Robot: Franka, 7 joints.
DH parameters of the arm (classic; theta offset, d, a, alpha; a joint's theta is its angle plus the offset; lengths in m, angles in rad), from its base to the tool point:
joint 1: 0 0.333 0 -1.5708
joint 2: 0 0 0 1.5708
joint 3: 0 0.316 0.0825 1.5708
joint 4: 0 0 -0.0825 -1.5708
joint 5: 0 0.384 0 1.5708
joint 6: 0 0 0.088 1.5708
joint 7: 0 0.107 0 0
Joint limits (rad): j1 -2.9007..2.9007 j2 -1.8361..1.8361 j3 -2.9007..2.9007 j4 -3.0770..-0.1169 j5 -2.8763..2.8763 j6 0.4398..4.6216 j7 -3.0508..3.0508
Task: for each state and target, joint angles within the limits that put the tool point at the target. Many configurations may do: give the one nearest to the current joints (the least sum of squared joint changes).
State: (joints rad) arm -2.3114 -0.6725 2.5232 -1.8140 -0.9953 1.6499 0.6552
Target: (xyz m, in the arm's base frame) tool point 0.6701 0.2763 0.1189
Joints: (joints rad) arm -2.3362 -1.1312 2.6879 -1.2882 -1.0777 1.9984 0.6552
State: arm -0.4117 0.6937 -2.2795 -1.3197 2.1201 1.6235 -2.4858
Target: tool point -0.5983 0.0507 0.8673
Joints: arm -0.6361 -0.2192 -2.5697 -1.1588 2.2215 1.9069 -2.4858
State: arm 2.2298 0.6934 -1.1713 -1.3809 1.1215 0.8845 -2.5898
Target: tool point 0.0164 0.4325 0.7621
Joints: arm 2.3187 0.0959 -1.1520 -1.2153 1.1161 0.5147 -2.5898
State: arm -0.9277 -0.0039 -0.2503 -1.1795 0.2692 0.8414 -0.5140
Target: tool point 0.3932 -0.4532 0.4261
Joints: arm -0.8082 0.5045 -0.1429 -1.3083 0.2930 0.9772 -0.5140
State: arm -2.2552 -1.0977 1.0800 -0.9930 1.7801 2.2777 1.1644
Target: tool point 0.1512 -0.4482 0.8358
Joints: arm -2.6093 -0.7037 0.8388 -1.7235 1.7619 2.3629 1.1644
